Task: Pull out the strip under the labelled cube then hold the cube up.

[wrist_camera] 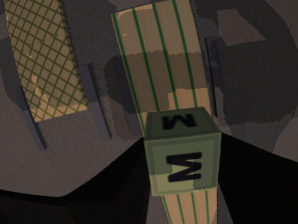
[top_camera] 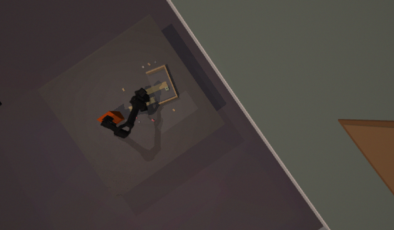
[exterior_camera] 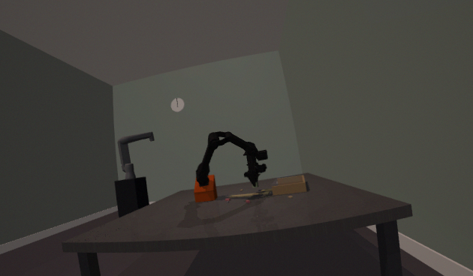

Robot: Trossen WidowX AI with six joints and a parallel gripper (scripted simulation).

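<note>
Right now the striped strip is 50 mm below my gripper tip, 50 mm behind it and 10 mm to the left of it.
</note>
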